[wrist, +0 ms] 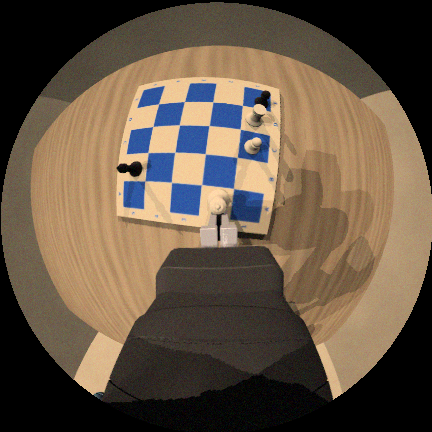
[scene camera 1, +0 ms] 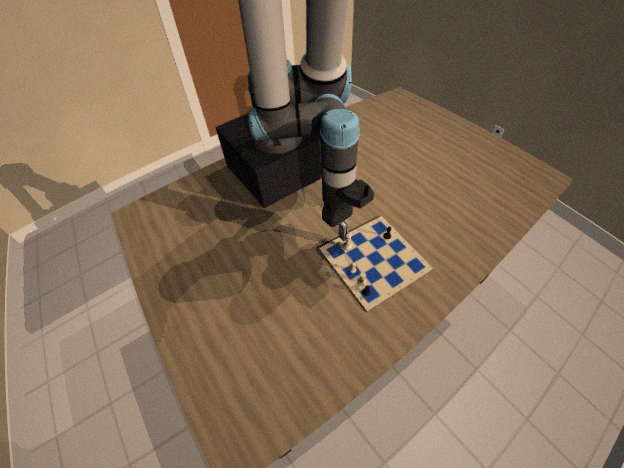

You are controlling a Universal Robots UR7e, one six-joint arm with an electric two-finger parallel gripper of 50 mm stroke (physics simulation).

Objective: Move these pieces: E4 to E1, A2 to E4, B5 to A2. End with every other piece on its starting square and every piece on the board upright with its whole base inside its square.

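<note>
The blue and cream board [scene camera 1: 393, 278] [wrist: 192, 138] lies on the table. A black piece [scene camera 1: 387, 233] [wrist: 134, 169] stands on E4. A white rook [scene camera 1: 360, 280] [wrist: 256, 116] stands on A2. A white piece [scene camera 1: 346, 244] [wrist: 218, 202] stands on B5, partly hidden by the fingers in the scene view. My gripper [scene camera 1: 344, 236] [wrist: 218, 218] is shut and empty, pointing down, with its fingertips very near or over the B5 piece; whether they touch it I cannot tell. E1, at the top left corner in the wrist view, is empty.
A white pawn [scene camera 1: 353, 268] [wrist: 253, 146] stands on A3, beside the rook. A black piece [scene camera 1: 367, 290] [wrist: 262, 99] stands on A1, on the rook's other side. The black robot base block [scene camera 1: 287, 181] is on the table behind the board. Arm shadows fall beside the board.
</note>
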